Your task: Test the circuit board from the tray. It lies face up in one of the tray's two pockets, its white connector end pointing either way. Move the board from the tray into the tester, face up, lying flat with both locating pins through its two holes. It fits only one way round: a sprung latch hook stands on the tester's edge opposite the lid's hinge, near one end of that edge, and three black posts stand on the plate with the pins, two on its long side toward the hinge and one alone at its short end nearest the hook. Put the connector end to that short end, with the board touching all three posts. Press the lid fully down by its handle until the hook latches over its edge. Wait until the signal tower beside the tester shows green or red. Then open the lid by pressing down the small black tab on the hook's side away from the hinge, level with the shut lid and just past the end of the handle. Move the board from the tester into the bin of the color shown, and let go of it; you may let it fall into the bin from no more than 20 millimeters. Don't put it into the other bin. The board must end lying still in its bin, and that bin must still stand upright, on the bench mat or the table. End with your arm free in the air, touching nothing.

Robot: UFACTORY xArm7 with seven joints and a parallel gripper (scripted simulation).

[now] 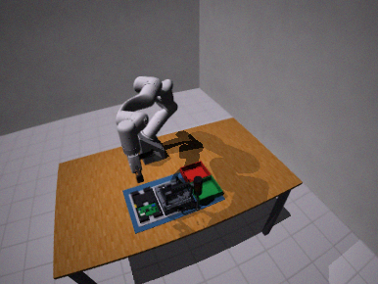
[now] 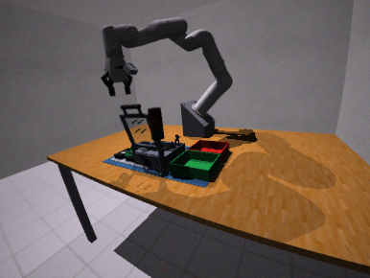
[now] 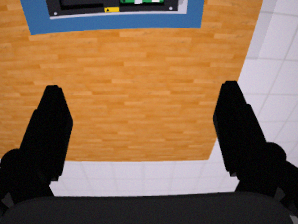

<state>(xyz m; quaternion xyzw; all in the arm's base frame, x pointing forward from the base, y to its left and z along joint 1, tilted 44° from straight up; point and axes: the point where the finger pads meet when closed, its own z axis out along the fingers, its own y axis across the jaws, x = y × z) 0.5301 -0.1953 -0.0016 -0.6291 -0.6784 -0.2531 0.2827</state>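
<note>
The green circuit board is 300 mm below my hand. From my hand the other things lie so: grey tester plate 250 mm below, 170 mm to the left, 40 mm behind; tester lid 170 mm to the left, 140 mm below, 80 mm ahead; green bin 370 mm to the left, 310 mm below, 10 mm behind.
</note>
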